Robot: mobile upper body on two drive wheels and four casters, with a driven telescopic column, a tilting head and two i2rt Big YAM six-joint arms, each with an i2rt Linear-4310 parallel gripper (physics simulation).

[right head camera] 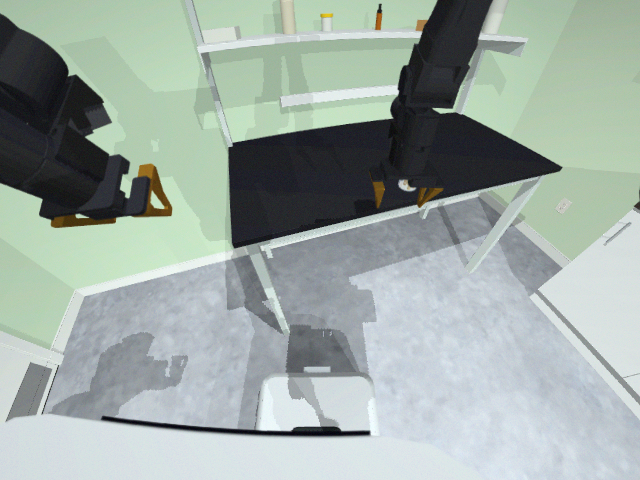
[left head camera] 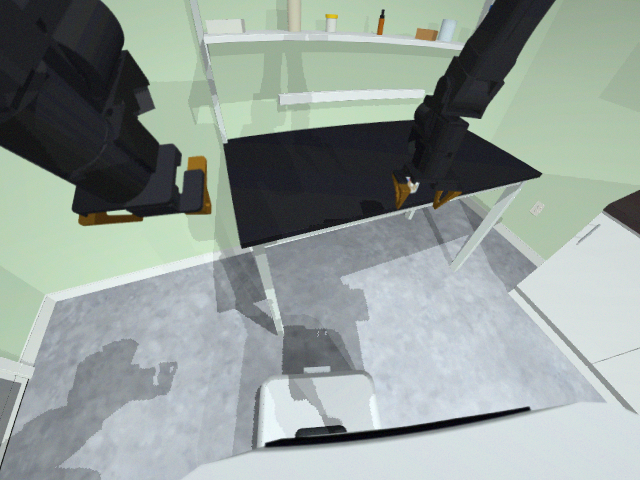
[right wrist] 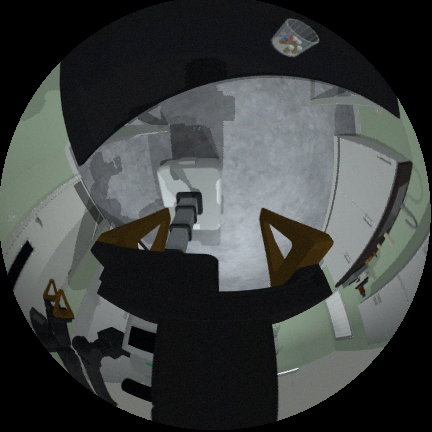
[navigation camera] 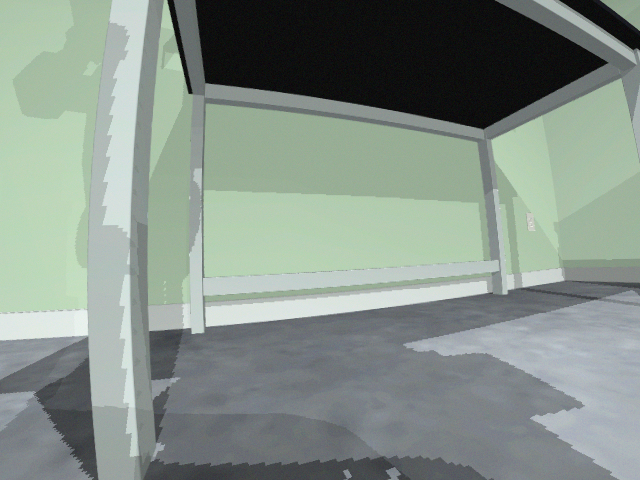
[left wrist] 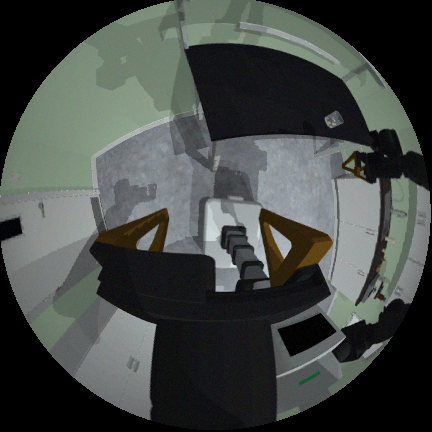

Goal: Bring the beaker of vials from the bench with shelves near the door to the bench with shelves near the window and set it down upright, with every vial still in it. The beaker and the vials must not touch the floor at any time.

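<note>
The clear beaker [left head camera: 411,185] with several small vials in it stands upright on the black bench top [left head camera: 335,170], close to the front edge. It also shows in the right head view [right head camera: 406,185], the left wrist view [left wrist: 333,119] and the right wrist view [right wrist: 295,38]. My right gripper [left head camera: 421,195] is open and empty at the bench's front edge. Its orange fingers [right wrist: 215,241] point down toward the floor, with the beaker just behind them and apart from them. My left gripper [left head camera: 154,204] is open and empty, held in the air left of the bench.
The bench has two white shelves [left head camera: 330,38] above it with a few bottles and boxes. White cabinets [left head camera: 584,289] stand at the right. My own base [left head camera: 315,408] sits on the grey floor before the front left bench leg [left head camera: 269,294].
</note>
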